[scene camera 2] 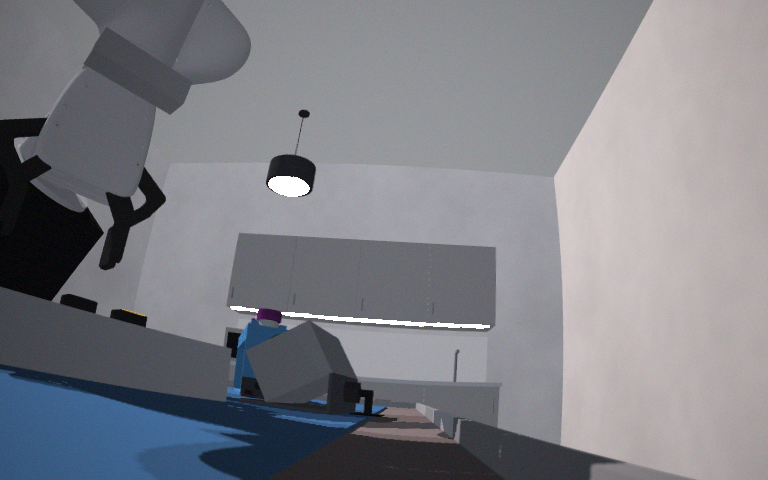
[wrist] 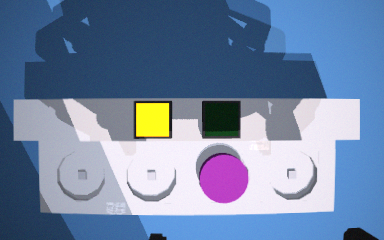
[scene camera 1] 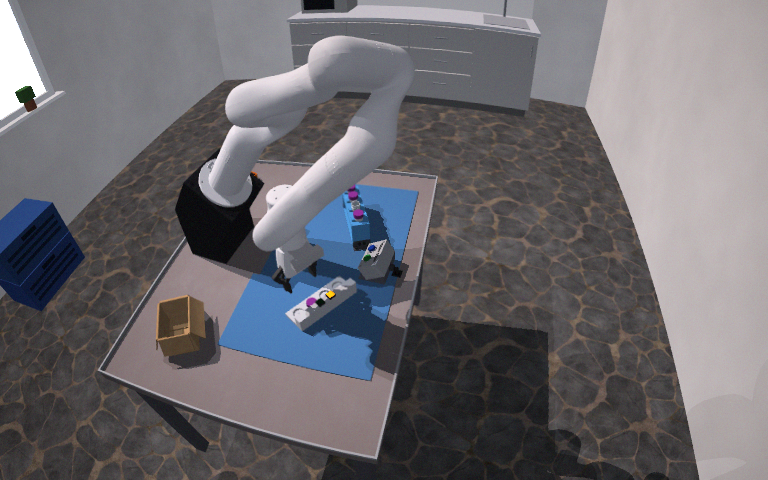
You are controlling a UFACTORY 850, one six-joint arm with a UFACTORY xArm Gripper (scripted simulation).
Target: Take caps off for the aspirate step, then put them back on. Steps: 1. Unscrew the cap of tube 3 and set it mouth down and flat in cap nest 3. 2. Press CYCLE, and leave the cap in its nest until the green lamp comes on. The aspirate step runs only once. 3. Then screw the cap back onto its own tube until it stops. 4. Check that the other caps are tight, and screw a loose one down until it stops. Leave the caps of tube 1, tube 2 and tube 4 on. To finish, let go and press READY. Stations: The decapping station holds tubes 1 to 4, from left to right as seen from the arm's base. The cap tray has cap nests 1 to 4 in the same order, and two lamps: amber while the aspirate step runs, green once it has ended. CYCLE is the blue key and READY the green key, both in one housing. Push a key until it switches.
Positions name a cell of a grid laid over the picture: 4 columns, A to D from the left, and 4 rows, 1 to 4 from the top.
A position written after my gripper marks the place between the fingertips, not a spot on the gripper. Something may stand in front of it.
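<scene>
Gripper, mine (scene camera 2: A3), (scene camera 1: B3). Grey key housing (scene camera 2: B4), (scene camera 1: B3). Magenta cap (wrist: C3). Cardboard box (scene camera 1: A3); out of frame in scene camera 2, out of frame in the wrist view.
</scene>
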